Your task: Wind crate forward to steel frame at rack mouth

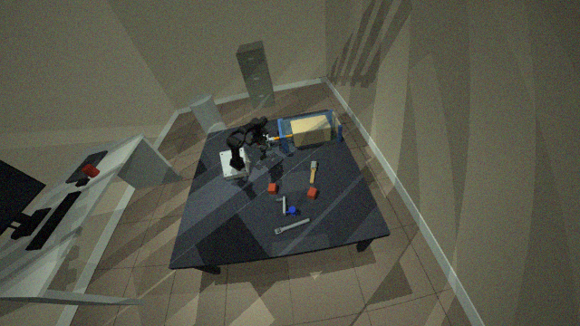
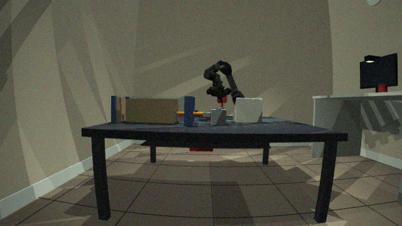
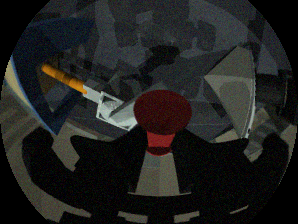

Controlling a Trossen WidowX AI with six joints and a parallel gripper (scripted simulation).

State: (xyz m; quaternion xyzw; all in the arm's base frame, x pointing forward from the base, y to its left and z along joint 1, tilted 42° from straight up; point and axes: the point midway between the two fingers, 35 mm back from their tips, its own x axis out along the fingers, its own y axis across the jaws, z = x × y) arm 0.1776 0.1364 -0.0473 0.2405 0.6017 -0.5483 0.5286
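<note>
My gripper tip is now 3 cm above the crank arm, 2 cm to the right of it and 2 cm short of it. Also, from my gripper tip: grey winch: 10 cm below, 7 cm to the left, 3 cm ahead; red knob: 1 cm to the right, 1 cm ahead; blue frame: 21 cm ahead, 6 cm to the left, 3 cm below.
</note>
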